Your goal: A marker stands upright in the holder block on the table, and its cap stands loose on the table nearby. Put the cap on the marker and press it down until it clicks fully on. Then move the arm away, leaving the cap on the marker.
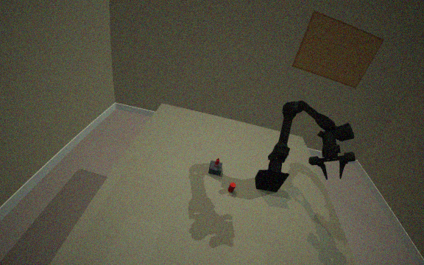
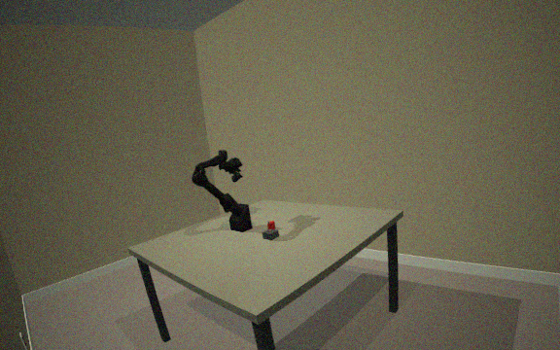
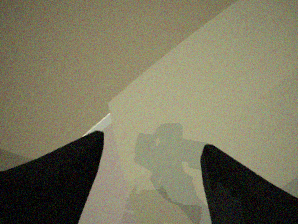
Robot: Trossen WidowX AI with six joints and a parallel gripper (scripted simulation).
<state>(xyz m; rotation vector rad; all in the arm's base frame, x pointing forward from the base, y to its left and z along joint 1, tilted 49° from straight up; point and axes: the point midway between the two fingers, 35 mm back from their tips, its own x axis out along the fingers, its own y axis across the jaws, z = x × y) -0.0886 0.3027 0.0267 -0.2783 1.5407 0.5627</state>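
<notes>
The red cap lies 350 mm ahead of my gripper tip, 310 mm below it and 160 mm to the right of it. The rest, counted from my gripper tip: holder block (430 mm ahead, 310 mm below, 290 mm to the right); red marker (430 mm ahead, 290 mm to the right, 260 mm below).
</notes>
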